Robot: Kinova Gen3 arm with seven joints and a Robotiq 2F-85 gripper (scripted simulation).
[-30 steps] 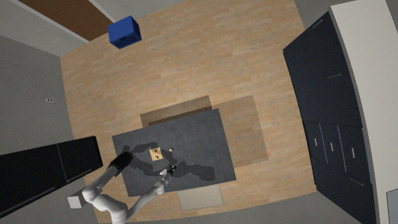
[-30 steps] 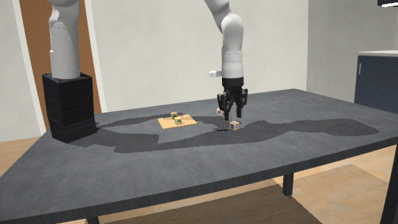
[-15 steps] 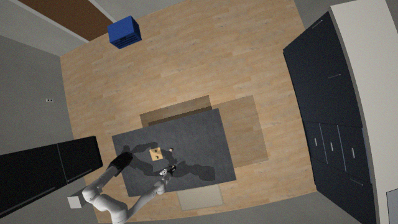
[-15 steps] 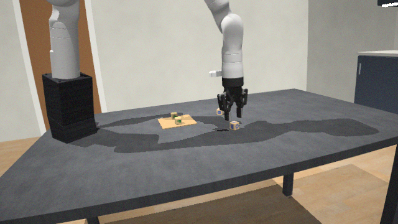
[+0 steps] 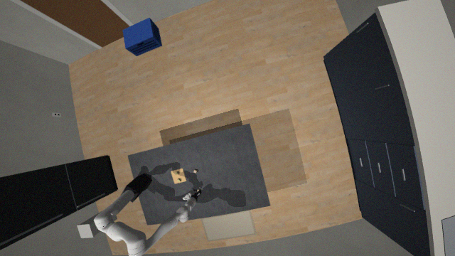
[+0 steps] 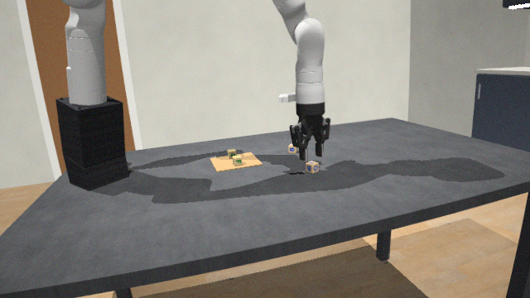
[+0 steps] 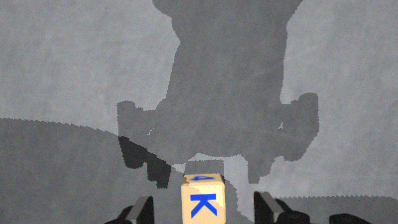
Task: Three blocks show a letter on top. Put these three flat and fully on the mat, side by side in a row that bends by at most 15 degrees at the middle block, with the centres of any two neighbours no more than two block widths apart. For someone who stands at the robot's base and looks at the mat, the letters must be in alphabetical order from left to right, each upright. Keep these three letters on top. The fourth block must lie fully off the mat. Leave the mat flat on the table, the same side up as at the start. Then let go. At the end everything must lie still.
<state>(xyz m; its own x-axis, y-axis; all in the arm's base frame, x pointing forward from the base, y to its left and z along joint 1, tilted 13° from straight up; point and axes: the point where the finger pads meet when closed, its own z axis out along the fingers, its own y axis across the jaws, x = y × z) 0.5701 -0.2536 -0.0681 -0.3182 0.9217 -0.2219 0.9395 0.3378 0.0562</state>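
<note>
Now: the mat 210 mm to the left of my hand, 160 mm behind it and 50 mm below it. The rest, counted from my hand: green-marked block 250 mm to the left, 160 mm behind, 30 mm below.
</note>
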